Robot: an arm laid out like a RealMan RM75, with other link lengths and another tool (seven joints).
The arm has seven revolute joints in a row. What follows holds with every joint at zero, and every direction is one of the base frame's.
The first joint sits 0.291 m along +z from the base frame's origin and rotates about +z.
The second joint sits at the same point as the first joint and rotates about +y.
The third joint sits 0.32 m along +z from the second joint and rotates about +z.
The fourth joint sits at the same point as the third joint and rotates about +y.
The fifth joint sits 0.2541 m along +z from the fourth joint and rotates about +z.
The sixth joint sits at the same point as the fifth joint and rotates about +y.
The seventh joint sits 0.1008 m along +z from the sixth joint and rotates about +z.
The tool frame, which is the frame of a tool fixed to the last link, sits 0.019 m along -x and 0.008 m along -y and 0.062 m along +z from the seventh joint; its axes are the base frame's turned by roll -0.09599, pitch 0 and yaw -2.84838 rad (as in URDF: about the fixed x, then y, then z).
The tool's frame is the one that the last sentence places.
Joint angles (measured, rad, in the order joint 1, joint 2, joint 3, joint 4, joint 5, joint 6, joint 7), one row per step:
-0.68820, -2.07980, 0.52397, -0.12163, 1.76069, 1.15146, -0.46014
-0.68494, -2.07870, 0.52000, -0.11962, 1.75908, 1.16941, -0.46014
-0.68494, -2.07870, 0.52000, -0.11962, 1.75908, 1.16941, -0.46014
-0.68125, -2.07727, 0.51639, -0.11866, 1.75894, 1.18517, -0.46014
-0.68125, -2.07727, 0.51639, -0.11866, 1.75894, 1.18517, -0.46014
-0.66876, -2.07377, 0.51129, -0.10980, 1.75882, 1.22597, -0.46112
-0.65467, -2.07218, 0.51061, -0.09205, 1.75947, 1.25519, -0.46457
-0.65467, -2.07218, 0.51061, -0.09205, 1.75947, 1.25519, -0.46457
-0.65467, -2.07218, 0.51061, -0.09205, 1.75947, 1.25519, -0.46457
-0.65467, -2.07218, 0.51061, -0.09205, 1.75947, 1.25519, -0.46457
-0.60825, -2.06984, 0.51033, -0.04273, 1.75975, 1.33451, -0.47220
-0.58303, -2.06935, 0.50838, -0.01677, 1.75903, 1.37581, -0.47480
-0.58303, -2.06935, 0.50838, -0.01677, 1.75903, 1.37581, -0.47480
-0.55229, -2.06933, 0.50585, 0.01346, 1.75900, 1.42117, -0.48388
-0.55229, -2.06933, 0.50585, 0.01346, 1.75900, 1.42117, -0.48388
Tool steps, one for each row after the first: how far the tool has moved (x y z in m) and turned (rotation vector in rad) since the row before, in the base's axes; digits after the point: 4 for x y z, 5 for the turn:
0.0013, -0.0002, 0.0020, 0.00507, -0.01542, -0.00551
0.0000, 0.0000, 0.0000, 0.00000, 0.00000, 0.00000
0.0007, -0.0007, 0.0018, 0.00345, -0.01300, -0.00439
0.0000, 0.0000, 0.0000, 0.00000, 0.00000, 0.00000
0.0001, -0.0020, 0.0057, 0.01020, -0.02824, -0.01294
-0.0024, -0.0013, 0.0058, 0.01113, -0.01392, -0.00922
0.0000, 0.0000, 0.0000, 0.00000, 0.00000, 0.00000
0.0000, 0.0000, 0.0000, 0.00000, 0.00000, 0.00000
0.0000, 0.0000, 0.0000, 0.00000, 0.00000, 0.00000
-0.0089, -0.0077, 0.0153, 0.02941, -0.03536, -0.02015
-0.0047, -0.0048, 0.0080, 0.01711, -0.01801, -0.01009
0.0000, 0.0000, 0.0000, 0.00000, 0.00000, 0.00000
-0.0061, -0.0068, 0.0089, 0.01565, -0.02123, -0.00571
0.0000, 0.0000, 0.0000, 0.00000, 0.00000, 0.00000

